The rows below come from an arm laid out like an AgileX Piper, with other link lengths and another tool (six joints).
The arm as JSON. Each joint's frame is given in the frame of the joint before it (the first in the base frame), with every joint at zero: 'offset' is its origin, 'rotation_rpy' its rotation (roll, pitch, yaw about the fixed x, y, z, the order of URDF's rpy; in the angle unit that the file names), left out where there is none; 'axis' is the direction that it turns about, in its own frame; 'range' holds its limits. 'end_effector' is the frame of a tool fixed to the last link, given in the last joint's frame.
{
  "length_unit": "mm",
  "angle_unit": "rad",
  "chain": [
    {
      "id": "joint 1",
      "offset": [
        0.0,
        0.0,
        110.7
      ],
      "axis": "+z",
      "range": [
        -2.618,
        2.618
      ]
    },
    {
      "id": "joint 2",
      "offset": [
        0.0,
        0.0,
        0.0
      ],
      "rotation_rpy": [
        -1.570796,
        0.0,
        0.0
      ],
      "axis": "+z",
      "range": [
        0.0,
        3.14
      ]
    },
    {
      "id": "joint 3",
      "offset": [
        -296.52,
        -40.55,
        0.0
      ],
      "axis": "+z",
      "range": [
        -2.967,
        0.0
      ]
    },
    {
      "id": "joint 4",
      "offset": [
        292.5,
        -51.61,
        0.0
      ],
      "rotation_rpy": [
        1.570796,
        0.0,
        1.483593
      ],
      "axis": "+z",
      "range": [
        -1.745,
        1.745
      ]
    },
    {
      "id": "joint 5",
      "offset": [
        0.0,
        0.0,
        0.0
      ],
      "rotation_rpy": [
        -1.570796,
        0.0,
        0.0
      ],
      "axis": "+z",
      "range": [
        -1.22,
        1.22
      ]
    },
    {
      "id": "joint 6",
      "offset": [
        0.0,
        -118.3,
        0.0
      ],
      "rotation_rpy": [
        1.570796,
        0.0,
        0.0
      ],
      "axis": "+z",
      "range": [
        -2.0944,
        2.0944
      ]
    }
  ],
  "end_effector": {
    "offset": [
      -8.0,
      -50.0,
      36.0
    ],
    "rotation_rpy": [
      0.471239,
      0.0,
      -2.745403
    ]
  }
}
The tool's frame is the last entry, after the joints.
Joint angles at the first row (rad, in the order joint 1, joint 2, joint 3, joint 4, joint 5, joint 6):
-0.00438 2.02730 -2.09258 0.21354 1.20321 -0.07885
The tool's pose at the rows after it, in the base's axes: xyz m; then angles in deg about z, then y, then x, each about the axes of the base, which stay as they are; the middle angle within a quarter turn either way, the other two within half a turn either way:
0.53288, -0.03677, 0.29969, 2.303, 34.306, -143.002
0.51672, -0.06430, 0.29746, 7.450, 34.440, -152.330
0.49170, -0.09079, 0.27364, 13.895, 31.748, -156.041
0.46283, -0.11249, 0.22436, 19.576, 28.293, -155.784
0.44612, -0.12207, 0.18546, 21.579, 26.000, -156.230
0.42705, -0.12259, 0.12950, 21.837, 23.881, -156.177
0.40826, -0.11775, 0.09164, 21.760, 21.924, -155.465
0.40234, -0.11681, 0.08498, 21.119, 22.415, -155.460
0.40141, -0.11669, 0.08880, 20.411, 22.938, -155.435
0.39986, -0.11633, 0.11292, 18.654, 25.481, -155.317
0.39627, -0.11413, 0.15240, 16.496, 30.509, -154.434
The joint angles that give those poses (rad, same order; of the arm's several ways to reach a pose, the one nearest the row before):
-0.00106 1.99547 -2.05568 0.09352 1.20884 -0.04873
-0.01810 1.95471 -1.97822 -0.03609 1.20789 -0.01447
-0.06861 1.90516 -1.84253 -0.04906 1.20537 0.00000
-0.13348 1.86141 -1.64063 0.00000 1.14198 -0.01288
-0.16094 1.85024 -1.50156 0.00562 1.06399 -0.03012
-0.17004 1.85353 -1.31552 0.00824 0.91027 -0.05291
-0.17004 1.85771 -1.18726 0.02186 0.81030 -0.07650
-0.17004 1.84575 -1.14169 0.02156 0.76416 -0.08313
-0.17006 1.83086 -1.13228 0.02067 0.75615 -0.08948
-0.17006 1.76731 -1.12534 0.02068 0.75983 -0.09654
-0.17004 1.66729 -1.12279 0.03621 0.76471 -0.09681

